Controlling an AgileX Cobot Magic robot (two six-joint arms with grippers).
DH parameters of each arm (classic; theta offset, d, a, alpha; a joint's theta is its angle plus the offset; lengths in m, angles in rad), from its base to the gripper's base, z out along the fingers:
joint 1: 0 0.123 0 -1.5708
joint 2: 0.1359 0 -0.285 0
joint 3: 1.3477 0 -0.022 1.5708
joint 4: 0 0.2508 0 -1.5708
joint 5: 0 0 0.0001 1.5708
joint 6: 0 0.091 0 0
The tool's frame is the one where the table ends.
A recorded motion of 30 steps. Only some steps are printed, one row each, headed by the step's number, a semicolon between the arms.
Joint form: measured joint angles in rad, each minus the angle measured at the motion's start. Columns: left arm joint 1, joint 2, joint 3, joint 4, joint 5, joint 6; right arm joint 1, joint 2, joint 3, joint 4, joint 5, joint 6.
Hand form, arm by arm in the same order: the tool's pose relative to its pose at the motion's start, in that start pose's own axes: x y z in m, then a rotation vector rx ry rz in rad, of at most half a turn. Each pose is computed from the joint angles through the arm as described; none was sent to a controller.
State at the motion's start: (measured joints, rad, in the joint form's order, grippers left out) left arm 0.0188 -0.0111 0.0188 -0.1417 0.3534 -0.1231; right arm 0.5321 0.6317 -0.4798 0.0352 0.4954 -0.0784
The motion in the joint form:
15: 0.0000 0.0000 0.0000 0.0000 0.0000 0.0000; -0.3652 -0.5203 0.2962 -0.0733 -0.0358 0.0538
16: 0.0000 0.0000 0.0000 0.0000 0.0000 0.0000; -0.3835 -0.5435 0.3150 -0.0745 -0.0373 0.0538
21: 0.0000 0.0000 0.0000 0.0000 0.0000 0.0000; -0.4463 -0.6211 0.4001 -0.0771 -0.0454 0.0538
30: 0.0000 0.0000 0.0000 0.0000 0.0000 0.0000; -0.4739 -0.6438 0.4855 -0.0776 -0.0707 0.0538
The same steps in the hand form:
15: 0.0000 0.0000 0.0000 0.0000 0.0000 0.0000; 0.0829 -0.0180 -0.0353 0.3794 -0.2374 0.1417
16: 0.0000 0.0000 0.0000 0.0000 0.0000 0.0000; 0.0881 -0.0181 -0.0344 0.3974 -0.2418 0.1473
21: 0.0000 0.0000 0.0000 0.0000 0.0000 0.0000; 0.1105 -0.0187 -0.0259 0.4558 -0.2375 0.1711
30: 0.0000 0.0000 0.0000 0.0000 0.0000 0.0000; 0.1315 -0.0197 -0.0121 0.4742 -0.1990 0.1895

